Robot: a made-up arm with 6 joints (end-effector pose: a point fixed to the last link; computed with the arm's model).
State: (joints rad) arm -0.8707 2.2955 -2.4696 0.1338 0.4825 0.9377
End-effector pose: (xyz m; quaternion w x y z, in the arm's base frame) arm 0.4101 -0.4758 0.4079 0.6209 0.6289 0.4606 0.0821
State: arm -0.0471 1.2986 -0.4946 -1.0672 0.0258 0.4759
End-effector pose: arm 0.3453 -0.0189 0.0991 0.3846 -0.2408 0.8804 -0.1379
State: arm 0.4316 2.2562 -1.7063 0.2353 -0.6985 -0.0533
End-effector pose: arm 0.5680 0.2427 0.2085 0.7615 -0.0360 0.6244 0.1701
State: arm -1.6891 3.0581 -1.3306 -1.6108 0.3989 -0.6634
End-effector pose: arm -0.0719 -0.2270 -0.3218 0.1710 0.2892 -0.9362 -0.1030
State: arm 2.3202 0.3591 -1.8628 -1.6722 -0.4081 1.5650
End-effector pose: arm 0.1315 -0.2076 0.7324 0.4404 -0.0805 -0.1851 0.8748
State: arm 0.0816 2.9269 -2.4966 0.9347 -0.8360 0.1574
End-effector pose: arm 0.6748 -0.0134 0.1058 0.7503 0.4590 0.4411 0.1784
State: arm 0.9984 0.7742 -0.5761 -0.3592 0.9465 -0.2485
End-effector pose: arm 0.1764 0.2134 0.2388 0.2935 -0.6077 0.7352 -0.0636
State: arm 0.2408 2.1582 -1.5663 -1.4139 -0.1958 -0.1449
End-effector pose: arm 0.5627 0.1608 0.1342 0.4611 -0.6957 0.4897 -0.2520
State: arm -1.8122 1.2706 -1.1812 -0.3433 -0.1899 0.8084
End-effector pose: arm -0.0968 -0.4236 0.4380 0.6131 0.5732 0.2892 -0.4604
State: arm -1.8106 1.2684 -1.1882 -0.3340 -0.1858 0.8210
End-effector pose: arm -0.0963 -0.4228 0.4419 0.6192 0.5745 0.2816 -0.4552
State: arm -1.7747 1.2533 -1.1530 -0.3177 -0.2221 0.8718
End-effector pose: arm -0.0794 -0.4230 0.4358 0.6476 0.5722 0.2727 -0.4229
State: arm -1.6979 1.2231 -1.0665 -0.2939 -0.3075 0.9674
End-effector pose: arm -0.0437 -0.4214 0.4172 0.6969 0.5656 0.2619 -0.3546
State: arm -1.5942 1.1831 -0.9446 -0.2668 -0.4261 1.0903
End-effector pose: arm 0.0028 -0.4127 0.3893 0.7495 0.5562 0.2494 -0.2584
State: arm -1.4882 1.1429 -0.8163 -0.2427 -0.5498 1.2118
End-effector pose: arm 0.0472 -0.3962 0.3590 0.7880 0.5463 0.2373 -0.1562
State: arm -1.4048 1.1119 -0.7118 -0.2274 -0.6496 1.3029
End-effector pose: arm 0.0791 -0.3779 0.3336 0.8075 0.5381 0.2295 -0.0752
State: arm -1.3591 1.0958 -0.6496 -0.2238 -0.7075 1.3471
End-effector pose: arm 0.0955 -0.3657 0.3175 0.8137 0.5334 0.2287 -0.0327
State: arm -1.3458 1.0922 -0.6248 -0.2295 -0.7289 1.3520
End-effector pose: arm 0.1005 -0.3613 0.3098 0.8137 0.5314 0.2342 -0.0237
